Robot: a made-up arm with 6 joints. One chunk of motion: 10 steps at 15 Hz.
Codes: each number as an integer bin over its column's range. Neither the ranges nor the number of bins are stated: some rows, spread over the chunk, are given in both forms.
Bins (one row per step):
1: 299 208 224 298 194 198
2: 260 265 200 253 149 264
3: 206 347 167 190 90 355
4: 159 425 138 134 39 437
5: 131 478 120 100 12 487
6: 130 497 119 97 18 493
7: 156 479 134 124 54 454
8: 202 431 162 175 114 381
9: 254 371 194 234 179 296
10: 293 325 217 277 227 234
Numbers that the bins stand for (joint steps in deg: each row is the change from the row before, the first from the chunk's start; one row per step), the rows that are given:
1: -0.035 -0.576 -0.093 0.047 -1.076 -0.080
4: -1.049 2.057 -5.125 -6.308 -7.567 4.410
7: -1.070 2.712 -5.359 -6.695 -6.939 4.729
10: -0.078 0.843 -0.503 -0.767 0.306 0.596
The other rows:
2: -0.317 0.115 -1.497 -1.697 -2.960 1.160
3: -0.708 1.110 -3.428 -4.138 -5.431 2.869
5: -1.251 2.700 -6.178 -7.625 -8.697 5.349
6: -1.259 2.930 -6.237 -7.741 -8.446 5.462
8: -0.737 2.129 -3.721 -4.719 -4.426 3.358
9: -0.361 1.401 -1.849 -2.433 -1.704 1.761

